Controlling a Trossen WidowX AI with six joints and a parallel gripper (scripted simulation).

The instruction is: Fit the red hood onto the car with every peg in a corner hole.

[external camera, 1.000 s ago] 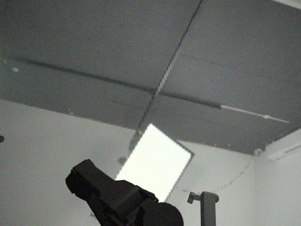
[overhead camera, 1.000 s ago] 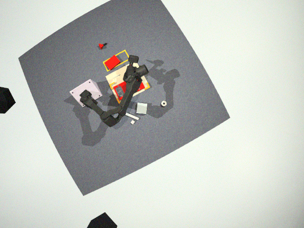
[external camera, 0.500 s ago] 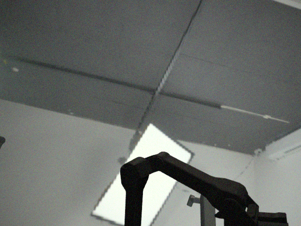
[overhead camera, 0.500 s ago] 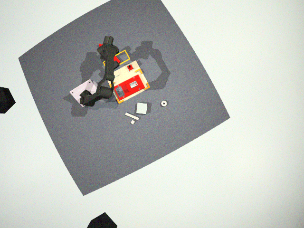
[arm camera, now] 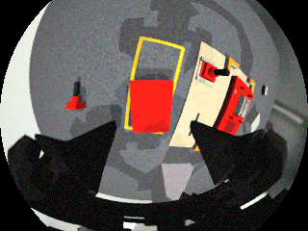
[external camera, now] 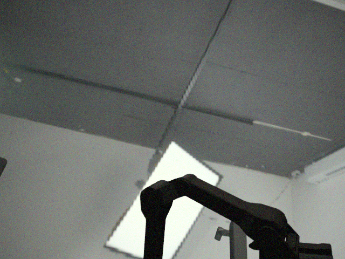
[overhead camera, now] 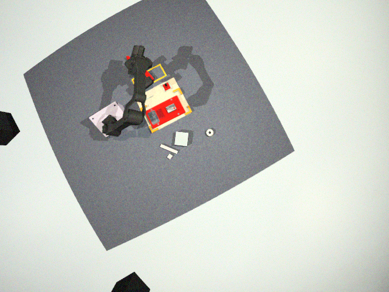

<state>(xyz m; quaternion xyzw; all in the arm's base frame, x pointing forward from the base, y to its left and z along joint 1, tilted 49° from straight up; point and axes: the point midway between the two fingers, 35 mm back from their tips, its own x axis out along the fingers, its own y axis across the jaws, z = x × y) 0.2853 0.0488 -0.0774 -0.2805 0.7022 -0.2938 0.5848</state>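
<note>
Right now the red hood is 60 mm below my gripper tip. The rest, counted from my gripper tip: white bar: 110 mm behind, 400 mm to the right, 70 mm below; white block: 20 mm behind, 400 mm to the right, 60 mm below; cream jig: 10 mm ahead, 200 mm to the right, 70 mm below.
</note>
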